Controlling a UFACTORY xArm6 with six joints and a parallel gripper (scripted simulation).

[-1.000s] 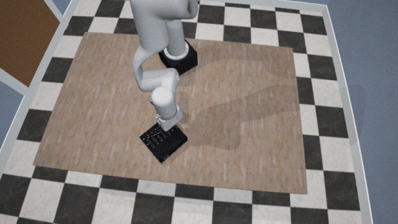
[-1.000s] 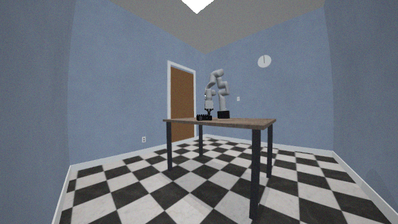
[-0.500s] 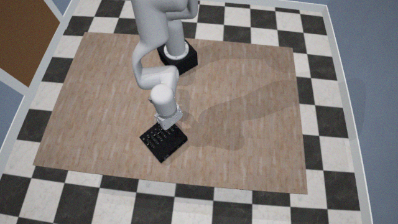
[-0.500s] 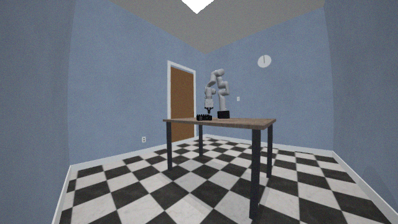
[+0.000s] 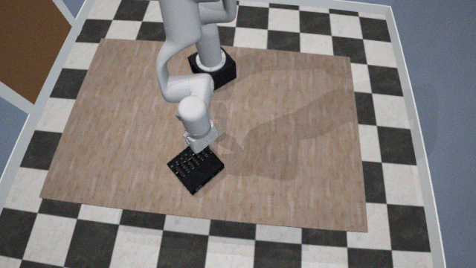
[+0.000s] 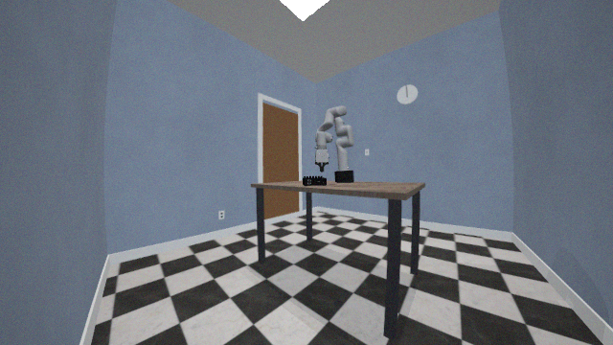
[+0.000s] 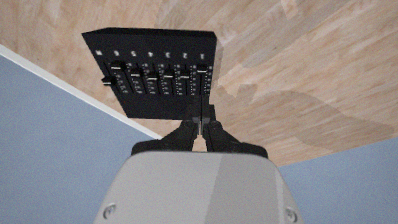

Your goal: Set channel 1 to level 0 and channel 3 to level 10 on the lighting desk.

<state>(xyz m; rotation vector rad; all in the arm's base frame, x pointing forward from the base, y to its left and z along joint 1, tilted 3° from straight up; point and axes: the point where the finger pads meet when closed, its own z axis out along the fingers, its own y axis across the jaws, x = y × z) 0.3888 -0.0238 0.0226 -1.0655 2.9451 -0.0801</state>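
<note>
The channel 1 fader cap lies 20 mm behind my hand, 20 mm to the right of it and 50 mm below it. The rest, counted from my hand: channel 3 cap: 10 mm ahead, 50 mm to the right, 50 mm below; then channel 2 cap: 30 mm to the right, 50 mm below.
</note>
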